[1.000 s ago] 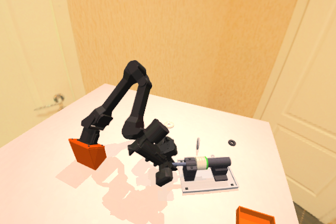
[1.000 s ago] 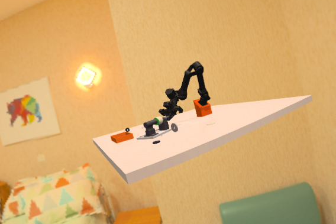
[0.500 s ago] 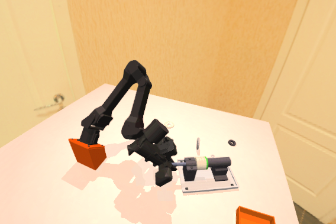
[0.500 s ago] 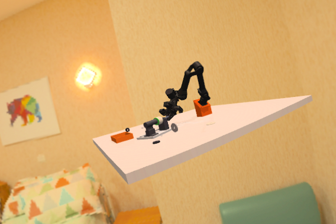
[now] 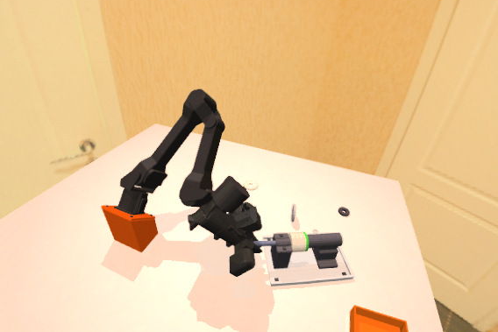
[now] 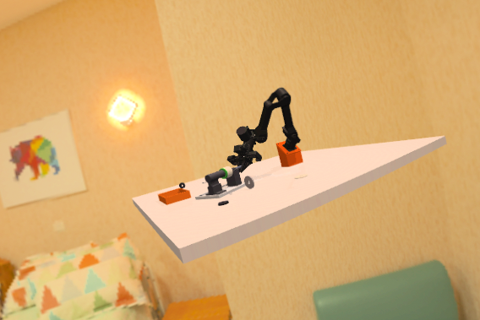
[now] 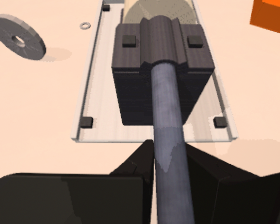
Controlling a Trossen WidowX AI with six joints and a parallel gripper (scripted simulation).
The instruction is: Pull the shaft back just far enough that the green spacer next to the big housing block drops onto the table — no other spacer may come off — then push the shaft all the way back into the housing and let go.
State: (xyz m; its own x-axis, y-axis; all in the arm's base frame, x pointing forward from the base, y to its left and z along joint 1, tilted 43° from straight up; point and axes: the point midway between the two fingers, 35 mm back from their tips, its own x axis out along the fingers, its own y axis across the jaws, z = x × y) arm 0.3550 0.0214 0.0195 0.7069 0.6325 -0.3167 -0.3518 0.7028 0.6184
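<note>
Right now the grey shaft is 40 mm ahead of my gripper tip, 20 mm to the left of it and 20 mm above it. Round my gripper tip: grey washer (190 mm to the left, 70 mm ahead, 30 mm below); orange tray (300 mm ahead, 170 mm to the right, 50 mm below); green spacer (110 mm ahead, 40 mm to the left, 20 mm above).
</note>
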